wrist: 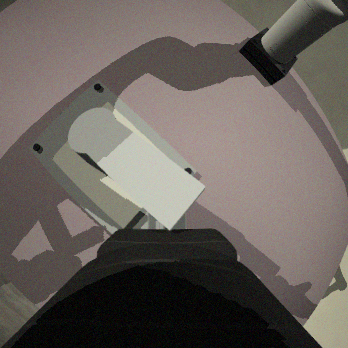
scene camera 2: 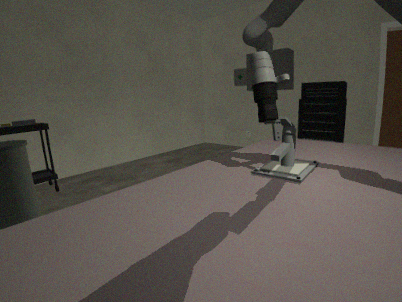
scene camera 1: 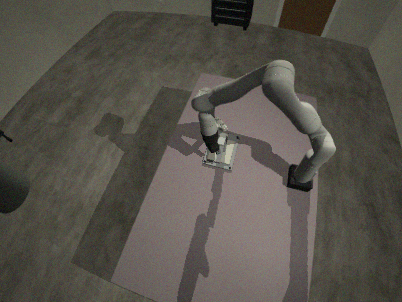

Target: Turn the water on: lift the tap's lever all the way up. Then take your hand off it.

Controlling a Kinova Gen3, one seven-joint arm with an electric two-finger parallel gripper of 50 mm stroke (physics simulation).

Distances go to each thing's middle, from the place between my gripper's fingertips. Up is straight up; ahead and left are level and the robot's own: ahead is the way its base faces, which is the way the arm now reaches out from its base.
Now: the tap lever [wrist: 164, 189] 6 cm to the right of my hand, 4 cm above it and 1 cm behind it. The rest, counted from my hand: pale square base plate [wrist: 97, 94]: 11 cm below, 10 cm to the right, 1 cm behind.
